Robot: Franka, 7 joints.
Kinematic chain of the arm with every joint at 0, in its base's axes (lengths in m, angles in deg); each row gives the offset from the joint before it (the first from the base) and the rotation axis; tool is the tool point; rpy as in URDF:
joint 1: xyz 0 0 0.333 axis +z
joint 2: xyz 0 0 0 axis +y
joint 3: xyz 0 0 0.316 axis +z
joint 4: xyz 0.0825 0 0 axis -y
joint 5: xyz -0.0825 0 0.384 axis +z
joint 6: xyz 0 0 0 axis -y
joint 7: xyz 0.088 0 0 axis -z
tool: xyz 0 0 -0.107 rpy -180 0 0
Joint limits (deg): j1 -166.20..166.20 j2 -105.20..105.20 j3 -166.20..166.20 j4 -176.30..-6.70 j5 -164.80..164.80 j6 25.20..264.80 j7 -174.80..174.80
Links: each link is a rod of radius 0.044 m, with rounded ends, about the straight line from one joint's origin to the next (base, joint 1, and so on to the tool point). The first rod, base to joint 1, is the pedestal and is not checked.
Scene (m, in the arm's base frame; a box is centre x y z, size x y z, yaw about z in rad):
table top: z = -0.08
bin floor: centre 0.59 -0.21 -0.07 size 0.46 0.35 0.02 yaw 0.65
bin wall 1: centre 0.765 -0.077 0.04 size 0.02 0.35 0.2 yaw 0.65
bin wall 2: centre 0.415 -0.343 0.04 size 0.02 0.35 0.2 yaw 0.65
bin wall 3: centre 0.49 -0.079 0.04 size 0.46 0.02 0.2 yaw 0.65
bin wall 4: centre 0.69 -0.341 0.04 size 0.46 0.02 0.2 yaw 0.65
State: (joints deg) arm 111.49 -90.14 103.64 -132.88 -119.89 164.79 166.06
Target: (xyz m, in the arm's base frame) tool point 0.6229 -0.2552 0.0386
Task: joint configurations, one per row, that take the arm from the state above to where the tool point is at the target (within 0.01 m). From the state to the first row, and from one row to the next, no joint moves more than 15 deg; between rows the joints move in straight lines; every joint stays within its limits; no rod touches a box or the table.
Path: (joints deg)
1: 108.63 -79.54 108.21 -124.54 -116.77 169.22 168.97
2: 105.76 -68.95 112.78 -116.20 -113.66 173.65 171.89
3: 102.90 -58.35 117.35 -107.85 -110.54 178.08 174.80
4: 115.56 -53.32 126.38 -104.85 -111.32 178.19 173.05
5: 128.22 -48.28 135.42 -101.85 -112.10 178.30 171.30
6: 140.88 -43.25 144.45 -98.84 -112.87 178.41 169.56
7: 153.54 -38.22 153.48 -95.84 -113.65 178.51 167.81
8: 166.20 -33.18 162.52 -92.84 -114.43 178.62 166.06
9: 166.20 -47.82 163.39 -86.96 -112.62 173.07 166.06
10: 166.20 -62.46 164.27 -81.08 -110.80 167.52 166.06

